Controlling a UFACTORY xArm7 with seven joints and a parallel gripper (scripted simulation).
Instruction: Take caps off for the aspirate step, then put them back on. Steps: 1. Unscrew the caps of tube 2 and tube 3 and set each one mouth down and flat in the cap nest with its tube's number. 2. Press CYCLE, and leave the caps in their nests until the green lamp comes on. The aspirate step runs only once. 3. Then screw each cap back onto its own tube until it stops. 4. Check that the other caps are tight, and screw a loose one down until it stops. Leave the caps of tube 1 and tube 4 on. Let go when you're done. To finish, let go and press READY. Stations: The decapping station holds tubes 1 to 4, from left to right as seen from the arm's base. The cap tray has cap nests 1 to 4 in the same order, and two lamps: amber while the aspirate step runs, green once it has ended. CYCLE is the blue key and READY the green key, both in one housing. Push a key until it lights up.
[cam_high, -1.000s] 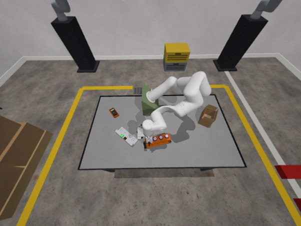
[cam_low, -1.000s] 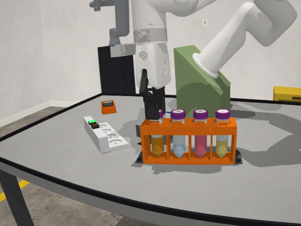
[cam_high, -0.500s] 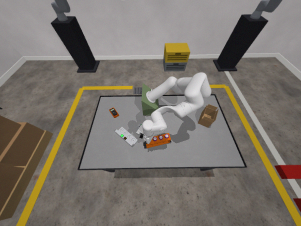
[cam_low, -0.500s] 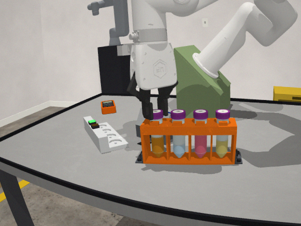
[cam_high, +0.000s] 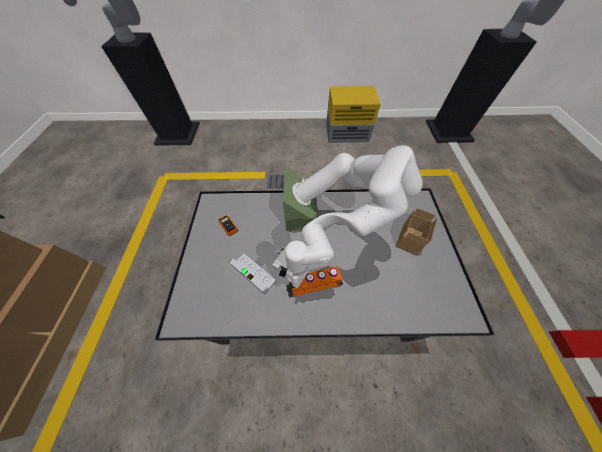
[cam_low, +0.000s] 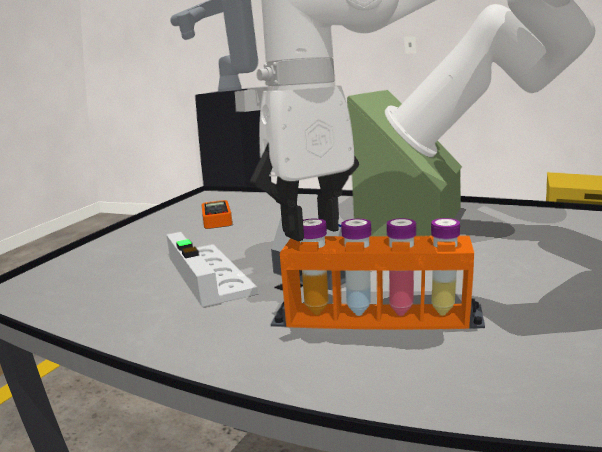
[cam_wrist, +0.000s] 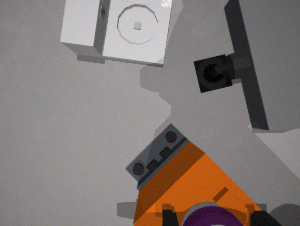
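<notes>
Now: hand 17 cm past the green ready key, 7 cm to the left of it and 6 cm above it. Round my hand: grey key housing 15 cm behind, 7 cm below, 5 cm to the right; then orange meter 38 cm to the right, 35 cm behind, 11 cm below; then blue cycle key 15 cm behind, 6 cm below, 3 cm to the right.
</notes>
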